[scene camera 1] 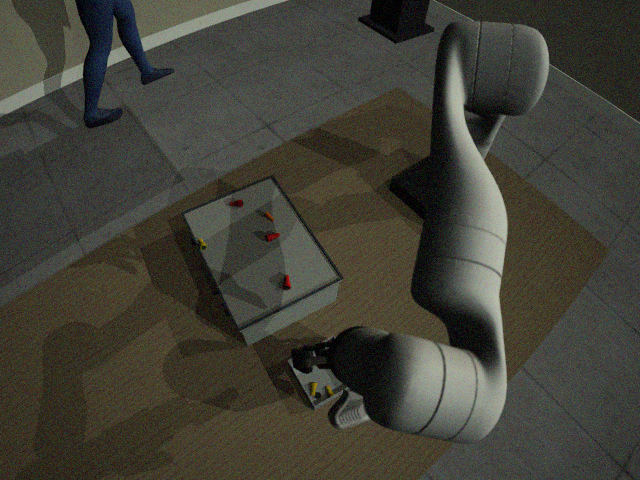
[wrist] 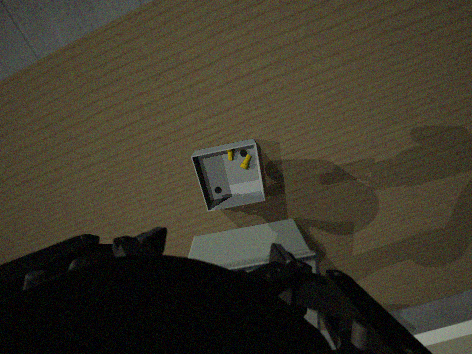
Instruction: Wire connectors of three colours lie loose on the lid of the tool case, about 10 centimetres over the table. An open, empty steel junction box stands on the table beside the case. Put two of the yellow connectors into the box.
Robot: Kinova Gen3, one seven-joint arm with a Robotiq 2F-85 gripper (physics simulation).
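Frame: origin at the arm's base, x ahead, y left, z up, level; millimetres.
Seen in the pictures: gripper, fingertip midpoint: (wrist: pixel 217 247).
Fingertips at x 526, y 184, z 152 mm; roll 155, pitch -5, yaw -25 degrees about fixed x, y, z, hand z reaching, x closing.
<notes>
Offsets run from my fingertips to a thing's top centre. Level surfaces: height alone.
The open steel junction box @[dx +7, dy -9, dz -156 mm] (scene camera 1: pixel 301 383) (wrist: pixel 260 172) stands on the table beside the tool case @[dx -18, dy -279, dz -86 mm] (scene camera 1: pixel 248 268) (wrist: pixel 240 245). Two yellow connectors lie inside it: one yellow connector @[dx +40, dy +2, dz -177 mm] (scene camera 1: pixel 313 388) (wrist: pixel 245 161) and another yellow connector @[dx +19, dy +26, dz -177 mm] (scene camera 1: pixel 329 391) (wrist: pixel 230 155), near one end wall. A third yellow connector @[dx +70, dy -340, dz -75 mm] (scene camera 1: pixel 202 244) lies at the left edge of the case lid. My gripper (scene camera 1: pixel 310 356) (wrist: pixel 217 247) is open and empty, with its fingers spread wide. It hangs above the box and the near end of the case; the arm hides part of the box in the scene view.
On the lid lie red connectors @[dx -39, dy -388, dz -74 mm] (scene camera 1: pixel 236 203) @[dx -56, dy -271, dz -74 mm] (scene camera 1: pixel 272 237) @[dx -22, dy -171, dz -74 mm] (scene camera 1: pixel 287 282) and an orange connector @[dx -78, dy -317, dz -78 mm] (scene camera 1: pixel 269 216). A person's blue legs (scene camera 1: pixel 98 67) show on the floor beyond the table @[dz -194 mm] (scene camera 1: pixel 377 289). A dark pedestal (scene camera 1: pixel 398 18) stands at the back.
</notes>
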